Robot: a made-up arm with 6 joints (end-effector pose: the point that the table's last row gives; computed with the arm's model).
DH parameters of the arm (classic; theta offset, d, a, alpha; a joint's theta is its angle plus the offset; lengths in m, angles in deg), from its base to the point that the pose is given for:
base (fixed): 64.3 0 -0.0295 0
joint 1: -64.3 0.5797 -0.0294 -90
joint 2: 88.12 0 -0.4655 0
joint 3: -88.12 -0.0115 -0.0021 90
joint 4: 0 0.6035 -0.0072 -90
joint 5: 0 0.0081 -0.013 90
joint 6: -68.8 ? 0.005 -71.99
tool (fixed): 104.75 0.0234 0 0
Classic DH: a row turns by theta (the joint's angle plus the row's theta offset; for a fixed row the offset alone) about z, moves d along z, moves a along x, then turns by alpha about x.
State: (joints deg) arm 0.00 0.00 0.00 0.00 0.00 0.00
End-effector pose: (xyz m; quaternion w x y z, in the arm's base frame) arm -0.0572 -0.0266 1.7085 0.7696 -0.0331 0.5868 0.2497
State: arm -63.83 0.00 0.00 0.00 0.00 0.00
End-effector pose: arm -0.0324 0.0133 1.7085 0.7852 0.2821 0.5156 -0.1949
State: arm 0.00 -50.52 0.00 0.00 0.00 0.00
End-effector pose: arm -0.9230 -0.0266 1.2858 0.9464 -0.1364 0.2023 0.2117
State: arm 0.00 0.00 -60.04 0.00 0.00 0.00
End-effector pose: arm -0.6322 -0.0266 1.3765 0.9599 -0.1535 0.1230 0.1996
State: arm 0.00 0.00 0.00 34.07 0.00 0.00
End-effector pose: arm -0.0640 -0.0272 1.7085 0.6627 -0.2035 0.5514 0.4642
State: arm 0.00 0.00 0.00 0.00 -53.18 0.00
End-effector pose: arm -0.1091 -0.0266 1.6921 0.9508 -0.1413 0.1803 0.2085
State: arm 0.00 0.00 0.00 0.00 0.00 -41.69
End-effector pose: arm -0.0607 -0.0425 1.7085 0.8081 0.1779 0.5601 -0.0405
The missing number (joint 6, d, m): 0.0528
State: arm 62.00 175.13 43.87 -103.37 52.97 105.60
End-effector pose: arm -0.1629 -0.4041 -0.3811 0.2738 -0.0033 -0.7134 0.6450
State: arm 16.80 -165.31 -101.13 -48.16 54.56 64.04
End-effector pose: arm 0.4780 0.1007 0.0403 0.1252 -0.4510 -0.8670 -0.1713
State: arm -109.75 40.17 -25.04 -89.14 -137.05 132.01
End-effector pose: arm -0.1407 -0.4259 1.4598 0.2259 -0.1291 -0.9636 0.0618
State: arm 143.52 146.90 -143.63 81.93 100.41 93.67
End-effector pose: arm -0.2402 0.0828 0.8089 0.7328 0.5515 -0.0675 0.3928
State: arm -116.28 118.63 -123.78 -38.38 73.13 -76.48
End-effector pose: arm -0.2181 -0.3247 0.9954 0.3122 -0.8460 -0.0592 0.4281
